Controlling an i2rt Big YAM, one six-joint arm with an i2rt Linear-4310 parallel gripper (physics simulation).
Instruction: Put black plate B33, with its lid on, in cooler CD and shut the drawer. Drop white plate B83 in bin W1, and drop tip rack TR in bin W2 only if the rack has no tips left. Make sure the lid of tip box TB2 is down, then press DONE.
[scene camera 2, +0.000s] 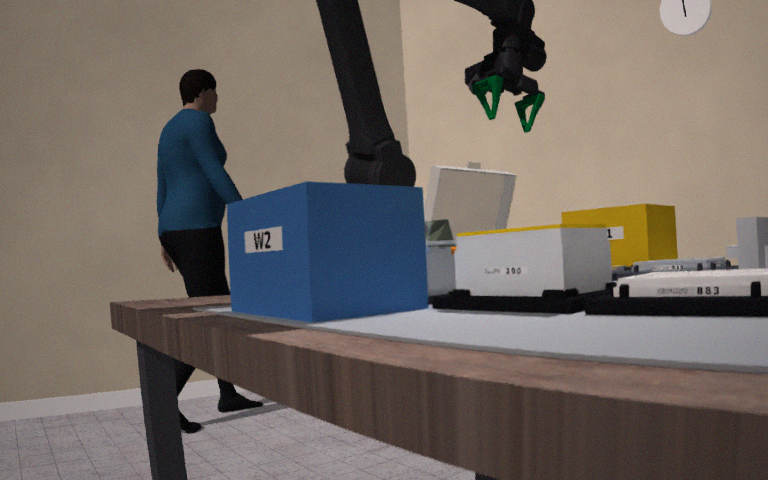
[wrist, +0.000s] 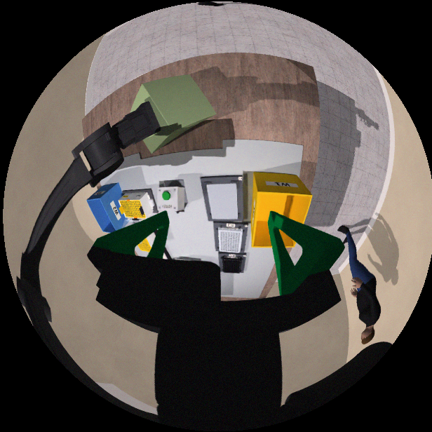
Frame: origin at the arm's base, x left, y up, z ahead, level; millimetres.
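Seen in the pictures: gripper, fingertip midpoint: (scene camera 2: 510, 125).
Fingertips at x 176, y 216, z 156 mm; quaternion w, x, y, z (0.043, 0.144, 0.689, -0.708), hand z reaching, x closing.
Note:
Offsets run from my fingertips to a thing's top centre. "spot": to the spot under its first point.
My gripper (scene camera 2: 509, 124) (wrist: 218, 216) is open and empty, high above the table. White plate B83 @(dy -263, dx -486, dz +420 mm) (scene camera 2: 707, 283) lies on a black holder at the right in the scene view. A box with a yellow top marked 200 @(dy -217, dx -453, dz +247 mm) (scene camera 2: 509, 271) stands beside blue bin W2 @(dy -169, dx -543, dz +51 mm) (scene camera 2: 368, 254) (wrist: 102, 207). A pale tip box lid @(spot: dy -177, dx -420, dz +160 mm) (scene camera 2: 470, 198) stands raised behind them; its box label is hidden. Yellow bin W1 @(dy -169, dx +89, dz +174 mm) (scene camera 2: 660, 234) (wrist: 257, 200) stands at the right in the wrist view. A white plate (wrist: 231, 240) and a black plate (wrist: 232, 263) sit left of it, labels unreadable. The green button (wrist: 166, 195) is on a white box.
A large green box (wrist: 175, 100) stands on the wooden table (wrist: 270, 100), with the arm's base parts beside it. A grey flat-topped unit (wrist: 223, 201) is near bin W1. A yellow perforated rack (wrist: 132, 209) is next to bin W2. A person (scene camera 2: 192, 169) walks beyond the table.

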